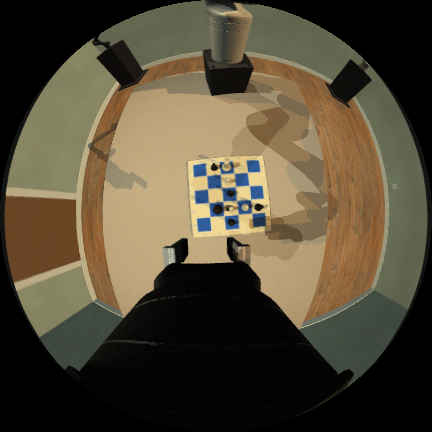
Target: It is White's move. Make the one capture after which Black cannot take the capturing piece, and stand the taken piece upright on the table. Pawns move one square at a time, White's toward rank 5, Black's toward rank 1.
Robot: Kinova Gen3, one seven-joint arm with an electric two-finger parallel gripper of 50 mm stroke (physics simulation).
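Frame: origin at the arm's base, x ahead, y left, z up, level; metres.
Seen in the pictures: gripper, fingertip midpoint: (206, 245); arm's base, origin of the base link: (226, 56).
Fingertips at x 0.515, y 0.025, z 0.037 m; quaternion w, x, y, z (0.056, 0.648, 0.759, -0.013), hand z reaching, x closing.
Note:
Pixels of each thing's top centre, then the offset from my fingertips to it. "spot": a spot on its surface instead. Level surfaces: height alone.
- cream chessboard, surface spot: (190, 175) spot: dx -0.135, dy -0.089, dz -0.204 m
- top row, surface spot: (214, 167) spot: dx -0.162, dy -0.023, dz -0.192 m
- beige table top, its level: dz -0.210 m
The blue and cream chessboard (190, 175) lies on the table ahead of the fingers. Black pieces show at the top row (214, 167), at the centre (230, 193), a larger black piece (218, 209) left of centre, a black piece (258, 207) at the right and a black piece (231, 222) in the bottom row. White pieces show at the top (227, 166), below it (228, 180), beside the larger black piece (230, 208) and further right (245, 206). Their kinds are too small to tell. My gripper (206, 245) is open and empty, high above the table near the board's bottom edge.
The beige table top (150, 120) surrounds the board. The robot's base stands on a black block (228, 75) at the table's far edge. Black pedestals stand at the upper left (121, 64) and upper right (349, 81), beyond the table. Arm shadows fall right of the board.

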